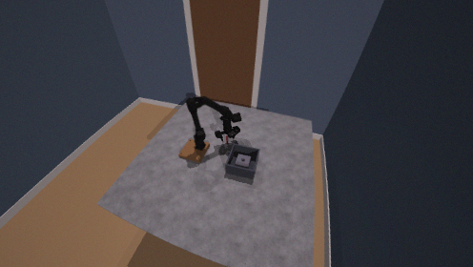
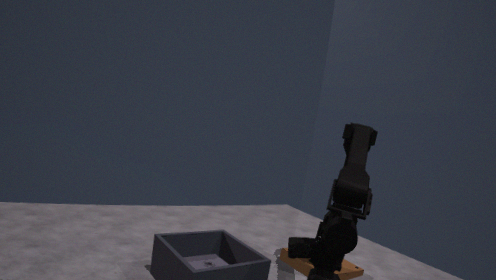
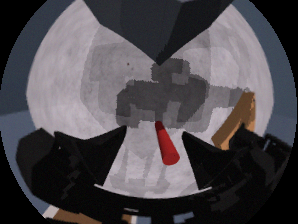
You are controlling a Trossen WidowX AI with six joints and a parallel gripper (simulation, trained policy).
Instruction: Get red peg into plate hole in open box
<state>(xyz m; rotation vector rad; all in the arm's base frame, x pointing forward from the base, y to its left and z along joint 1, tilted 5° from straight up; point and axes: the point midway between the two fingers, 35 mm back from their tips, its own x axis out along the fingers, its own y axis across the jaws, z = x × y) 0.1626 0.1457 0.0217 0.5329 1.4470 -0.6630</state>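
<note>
The red peg lies 1 cm to the right of my gripper tip and 1 cm above it. Also, from my gripper tip: plate 18 cm ahead, 15 cm to the right, 2 cm above; then dark grey box 18 cm ahead, 15 cm to the right.
</note>
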